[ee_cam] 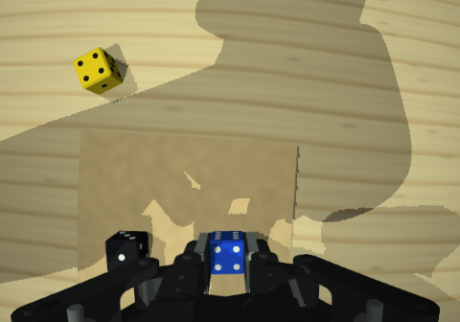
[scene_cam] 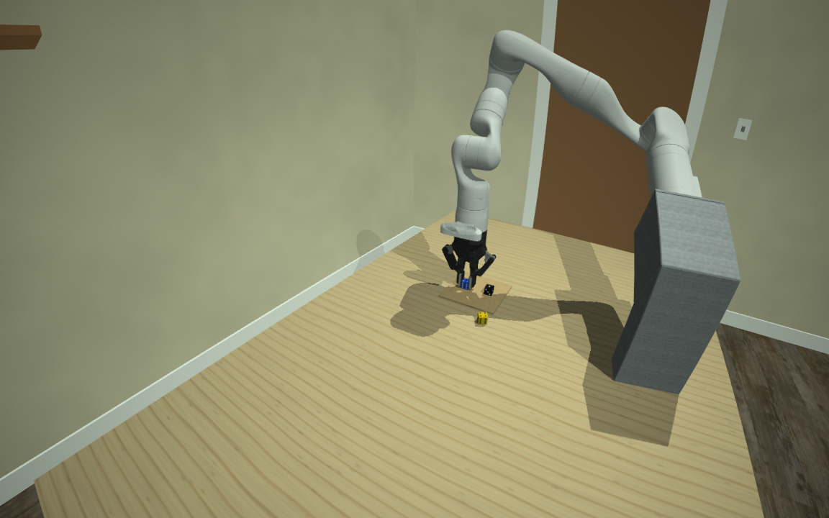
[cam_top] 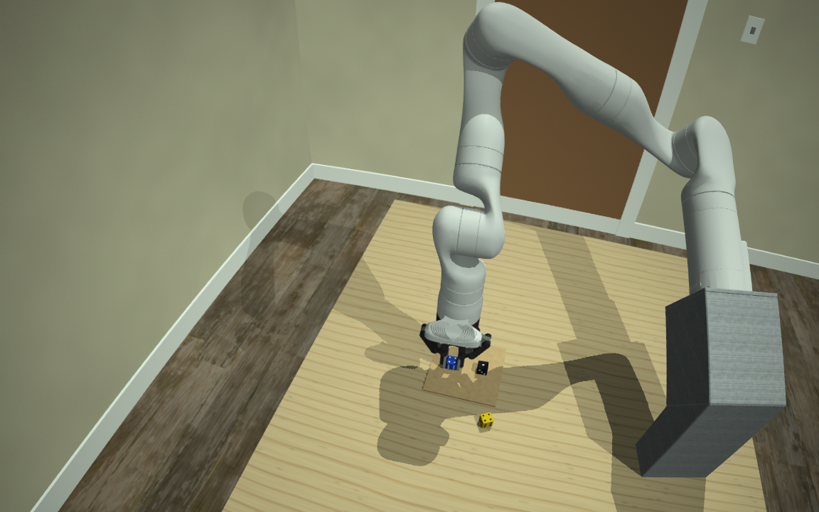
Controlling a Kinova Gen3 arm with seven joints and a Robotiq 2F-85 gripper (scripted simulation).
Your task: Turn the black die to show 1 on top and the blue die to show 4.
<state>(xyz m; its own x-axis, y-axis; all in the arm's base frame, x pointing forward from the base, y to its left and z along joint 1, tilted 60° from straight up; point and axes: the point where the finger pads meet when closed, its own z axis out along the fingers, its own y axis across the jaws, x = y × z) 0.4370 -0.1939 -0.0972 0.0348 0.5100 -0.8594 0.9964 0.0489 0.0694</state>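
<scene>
Now: hand 10 mm above the blue die. From my hand the other things lie so: yellow die: 110 mm to the left, 80 mm behind, 20 mm below; then black die: 60 mm behind, 10 mm below; then tan mat: 30 mm behind, 20 mm below.
</scene>
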